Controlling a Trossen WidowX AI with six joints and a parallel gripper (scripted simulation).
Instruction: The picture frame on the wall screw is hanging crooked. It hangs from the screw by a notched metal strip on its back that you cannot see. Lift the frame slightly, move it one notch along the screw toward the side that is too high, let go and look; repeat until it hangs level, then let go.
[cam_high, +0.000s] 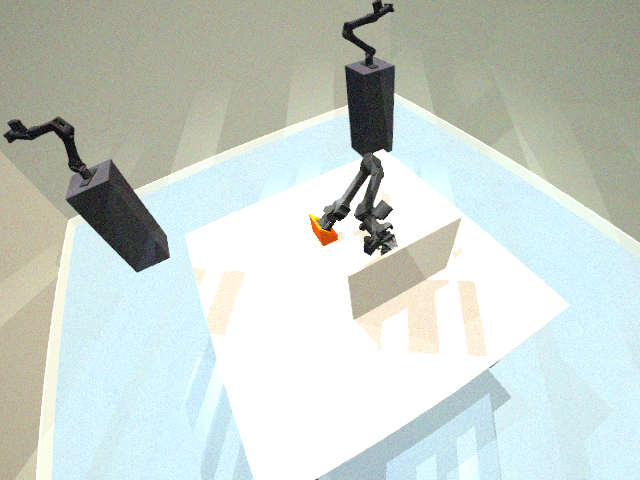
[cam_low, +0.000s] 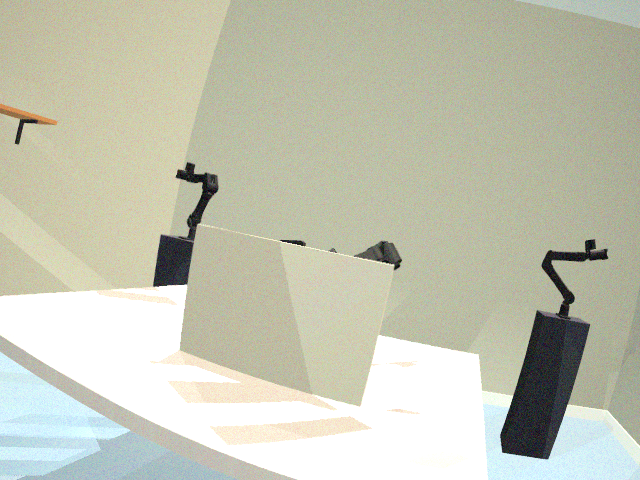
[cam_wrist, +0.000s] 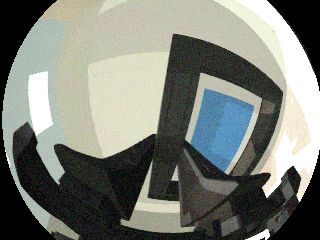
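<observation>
Right now my gripper tip is 5 cm above the picture frame and 1 cm to the right of it. Also, from my gripper tip: wall panel 7 cm below, 1 cm to the left, 1 cm ahead.
</observation>
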